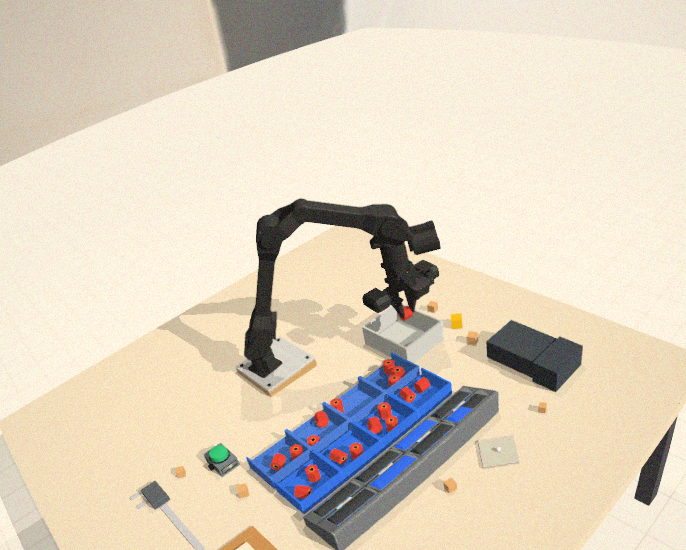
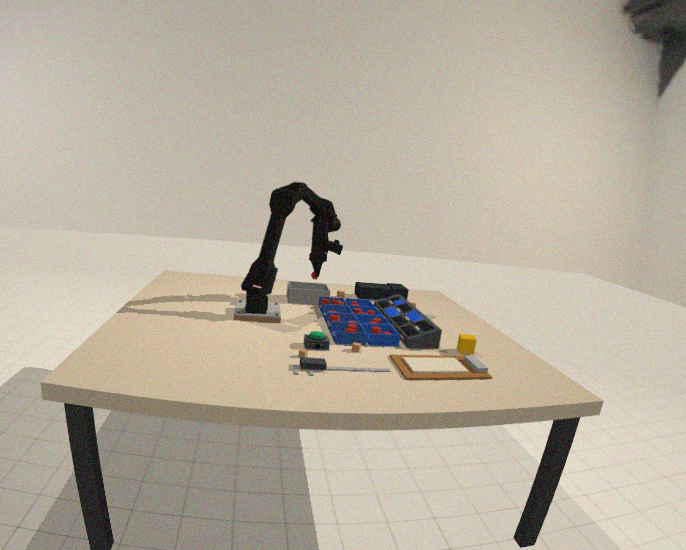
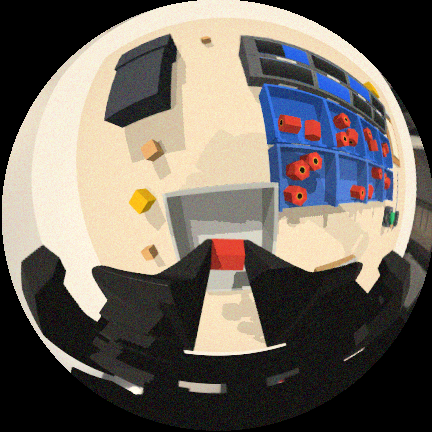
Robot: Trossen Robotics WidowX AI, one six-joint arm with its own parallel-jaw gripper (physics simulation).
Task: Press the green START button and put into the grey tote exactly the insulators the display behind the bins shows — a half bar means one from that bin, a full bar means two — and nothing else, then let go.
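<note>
My gripper is shut on a red insulator and holds it above the grey tote. No insulator shows on the visible tote floor; the fingers and held insulator hide part of it. More insulators lie in the blue bins. The display behind them shows one half-length blue bar and two that look full. The green button is near the bins' far end.
A dark box stands beyond the tote. A yellow cube and small wooden cubes lie beside the tote. A caliper and a framed board lie near the button end.
</note>
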